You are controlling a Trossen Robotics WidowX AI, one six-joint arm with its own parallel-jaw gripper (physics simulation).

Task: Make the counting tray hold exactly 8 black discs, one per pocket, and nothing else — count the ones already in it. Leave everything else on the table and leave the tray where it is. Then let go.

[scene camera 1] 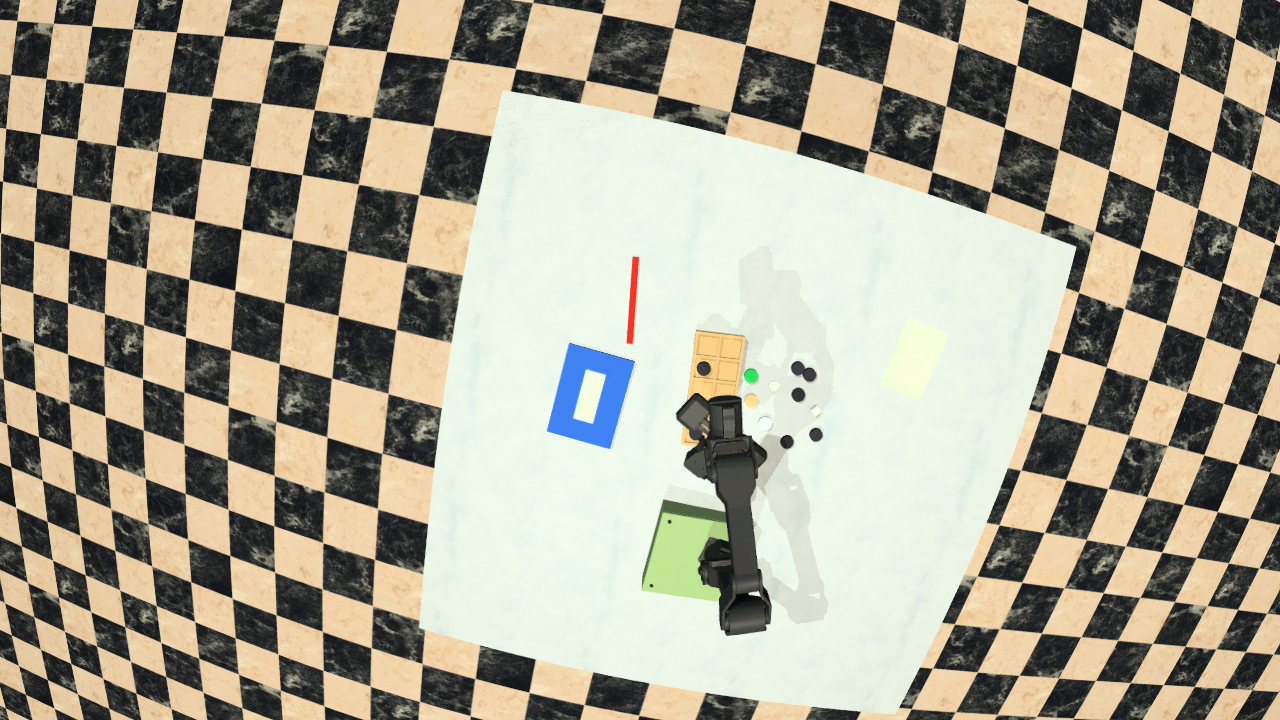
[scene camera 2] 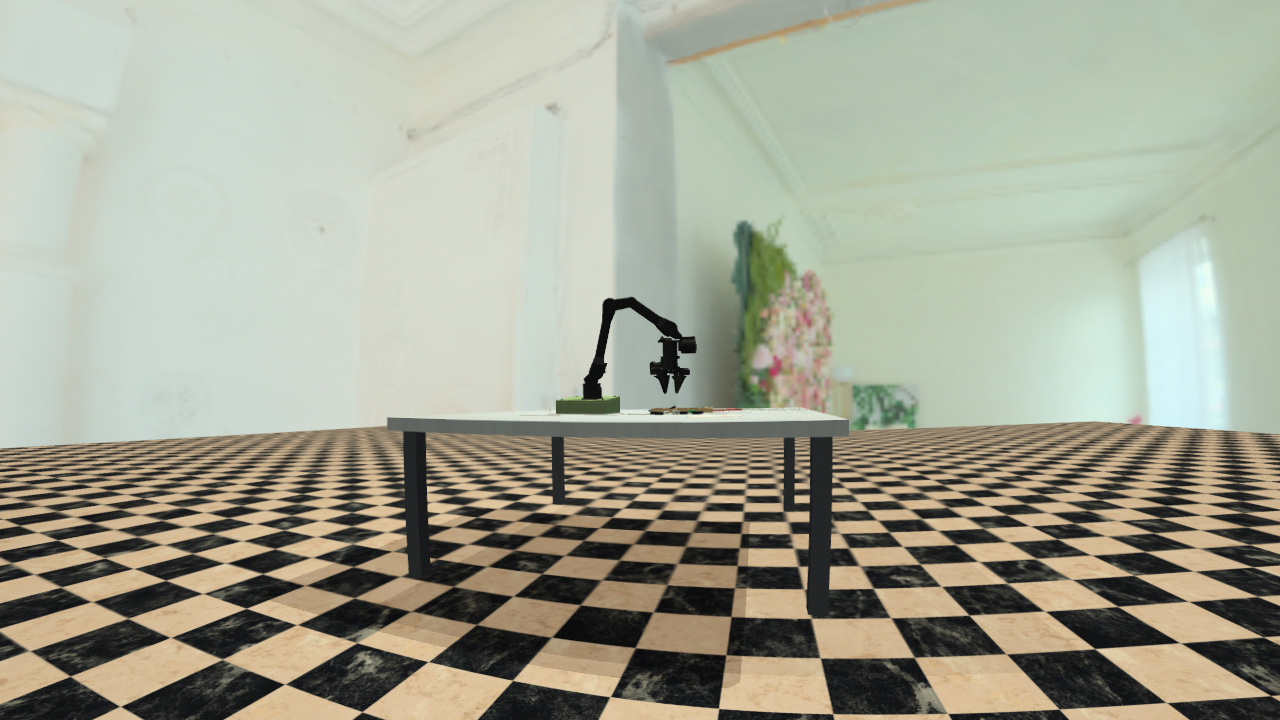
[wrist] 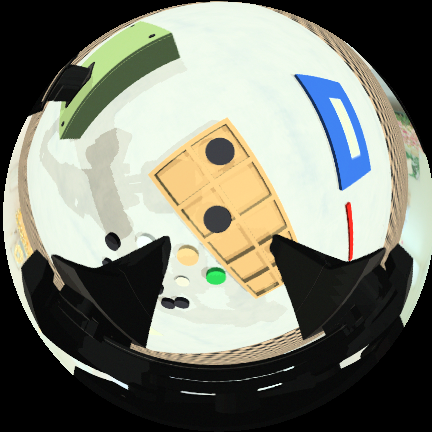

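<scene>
The tan counting tray (scene camera 1: 731,347) (wrist: 243,186) has two columns of square pockets. In the wrist view, one black disc (wrist: 220,151) lies in an end pocket and another black disc (wrist: 217,219) lies in the other column, one row further along. In scene camera 1, a black disc (scene camera 1: 703,368) lies in the tray's far part. The arm and fingers hide some pockets. My gripper (scene camera 2: 671,392) (wrist: 221,241) is open and empty above the tray. Several loose black discs lie right of the tray, among them one black disc (scene camera 1: 798,394) and another black disc (scene camera 1: 815,434).
Near the loose discs lie a green disc (scene camera 1: 750,376) (wrist: 216,276), tan disc (scene camera 1: 750,401) (wrist: 188,255), white disc (scene camera 1: 765,423) and small cream pieces. A blue plate (scene camera 1: 563,394) (wrist: 332,110), red bar (scene camera 1: 632,300) (wrist: 350,232), pale yellow sheet (scene camera 1: 913,358) and green base block (scene camera 1: 680,555) (wrist: 120,55) surround them.
</scene>
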